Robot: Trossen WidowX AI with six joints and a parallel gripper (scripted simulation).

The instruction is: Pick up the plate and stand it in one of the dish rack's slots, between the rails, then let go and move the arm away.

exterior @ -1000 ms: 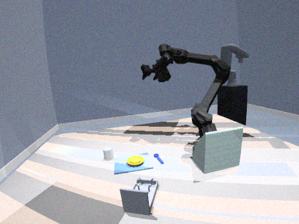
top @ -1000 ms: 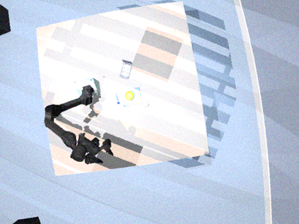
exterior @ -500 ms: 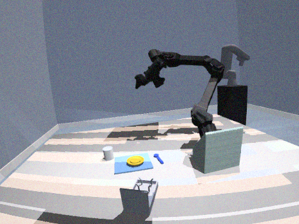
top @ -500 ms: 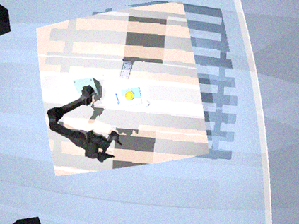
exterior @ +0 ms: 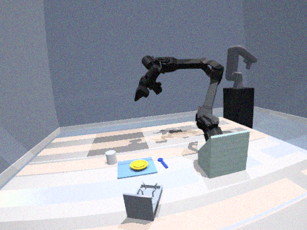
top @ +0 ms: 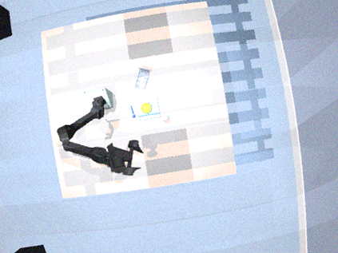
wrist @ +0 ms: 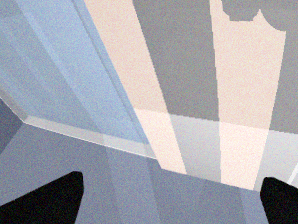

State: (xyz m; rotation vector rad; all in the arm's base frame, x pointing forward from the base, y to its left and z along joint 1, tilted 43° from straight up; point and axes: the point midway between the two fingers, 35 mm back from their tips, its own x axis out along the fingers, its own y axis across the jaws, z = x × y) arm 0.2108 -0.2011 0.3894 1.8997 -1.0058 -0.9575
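My gripper tip is now 31 cm to the right of the yellow plate, 24 cm above it and 7 cm short of it. Also, from my gripper tip: grey dish rack (51 cm to the left, 23 cm below, 9 cm ahead); blue spoon (30 cm to the left, 25 cm below, 3 cm behind); blue mat (30 cm to the left, 25 cm below, 8 cm ahead).
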